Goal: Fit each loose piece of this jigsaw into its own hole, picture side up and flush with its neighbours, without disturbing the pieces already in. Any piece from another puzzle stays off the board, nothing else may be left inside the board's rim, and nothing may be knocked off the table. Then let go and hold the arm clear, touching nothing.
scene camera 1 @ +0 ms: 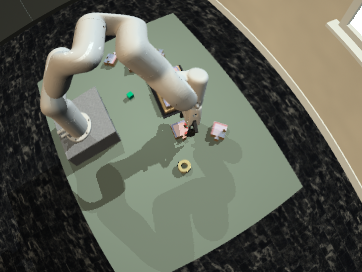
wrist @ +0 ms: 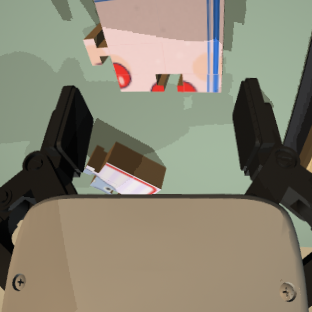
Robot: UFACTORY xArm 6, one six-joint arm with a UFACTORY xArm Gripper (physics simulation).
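Note:
My gripper (scene camera 1: 192,130) (wrist: 159,98) is open, with nothing between its fingers. A pink jigsaw piece with red spots and blue stripes (scene camera 1: 179,129) (wrist: 162,55) is beside the fingers in the scene view and beyond the fingertips in the wrist view, picture side showing; I cannot tell whether it lies fully flat. Another pale piece with a red edge (scene camera 1: 218,129) is to the right of the gripper. A red-edged white piece (wrist: 132,180) shows low in the wrist view, partly hidden by the gripper body. The puzzle board (scene camera 1: 159,104) is largely hidden under the arm.
Behind the board and arm are a small piece (scene camera 1: 110,59) and other partly hidden pieces. A green cube (scene camera 1: 130,95) is left of the board. A yellow ring (scene camera 1: 179,167) lies in front of the gripper. The arm's grey base block (scene camera 1: 102,117) stands at the left.

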